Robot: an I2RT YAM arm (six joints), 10 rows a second.
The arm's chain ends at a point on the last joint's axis. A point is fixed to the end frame.
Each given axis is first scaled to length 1.
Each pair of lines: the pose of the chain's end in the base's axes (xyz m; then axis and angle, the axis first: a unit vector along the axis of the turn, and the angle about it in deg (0 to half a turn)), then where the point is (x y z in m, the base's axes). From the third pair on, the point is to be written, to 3 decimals.
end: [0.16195 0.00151 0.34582 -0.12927 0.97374 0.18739 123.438]
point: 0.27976 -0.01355 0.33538
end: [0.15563 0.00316 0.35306 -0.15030 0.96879 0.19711 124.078]
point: 0.27395 -0.00684 0.34235
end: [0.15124 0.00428 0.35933 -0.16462 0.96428 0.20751 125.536]
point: 0.270 -0.001 0.346
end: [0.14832 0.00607 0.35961 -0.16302 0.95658 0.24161 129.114]
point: 0.266 0.006 0.339
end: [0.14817 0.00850 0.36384 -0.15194 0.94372 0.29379 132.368]
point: 0.264 0.015 0.336
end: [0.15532 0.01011 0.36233 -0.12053 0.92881 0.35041 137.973]
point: 0.267 0.023 0.323
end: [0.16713 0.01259 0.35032 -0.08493 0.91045 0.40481 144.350]
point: 0.273 0.033 0.299
